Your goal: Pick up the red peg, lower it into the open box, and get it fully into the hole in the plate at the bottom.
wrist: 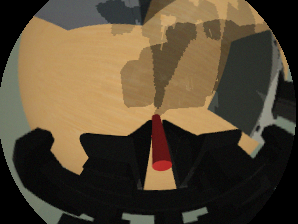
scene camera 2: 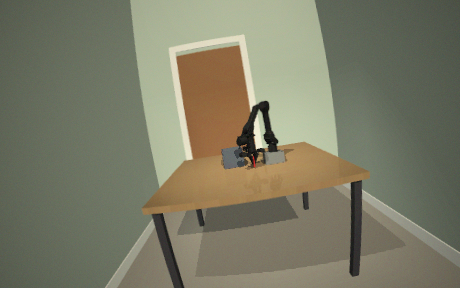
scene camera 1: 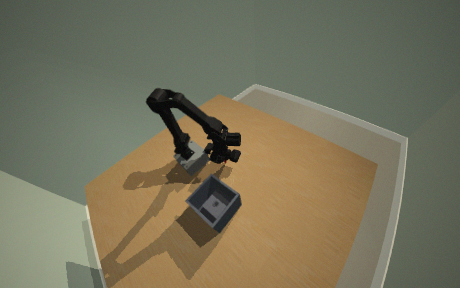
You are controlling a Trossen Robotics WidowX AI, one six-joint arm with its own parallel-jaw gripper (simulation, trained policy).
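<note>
There is a box (scene camera 1: pixel 205 190) that I can see, and a red peg (wrist: pixel 161 161) as well. My own gripper (wrist: pixel 157 123) is visible to me too.
</note>
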